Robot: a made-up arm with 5 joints.
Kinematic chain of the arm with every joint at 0, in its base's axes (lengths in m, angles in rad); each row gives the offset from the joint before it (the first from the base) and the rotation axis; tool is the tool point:
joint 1: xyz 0 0 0.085 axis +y
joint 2: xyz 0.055 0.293 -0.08 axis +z
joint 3: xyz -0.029 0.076 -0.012 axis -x
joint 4: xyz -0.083 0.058 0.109 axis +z
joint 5: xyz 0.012 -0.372 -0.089 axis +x
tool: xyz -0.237 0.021 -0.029
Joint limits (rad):
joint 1: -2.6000..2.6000
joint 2: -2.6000..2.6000
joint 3: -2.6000..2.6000
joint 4: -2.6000..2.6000
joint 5: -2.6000..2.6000
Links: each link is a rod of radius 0.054 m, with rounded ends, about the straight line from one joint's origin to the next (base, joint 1, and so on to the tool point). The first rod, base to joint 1, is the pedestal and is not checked.
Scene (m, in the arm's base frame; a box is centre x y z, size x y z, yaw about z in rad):
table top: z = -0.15
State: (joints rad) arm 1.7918 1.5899 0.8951 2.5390 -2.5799
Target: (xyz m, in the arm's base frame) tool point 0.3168 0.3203 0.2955
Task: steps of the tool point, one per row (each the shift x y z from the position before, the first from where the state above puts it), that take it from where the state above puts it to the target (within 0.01 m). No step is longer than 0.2 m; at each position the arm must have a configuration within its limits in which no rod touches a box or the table.
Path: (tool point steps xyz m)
1: 0.1512 -0.0583 0.0919
2: 0.1619 -0.0727 0.0119
3: 0.1373 -0.0742 -0.0596
4: 0.0892 -0.0654 -0.1073

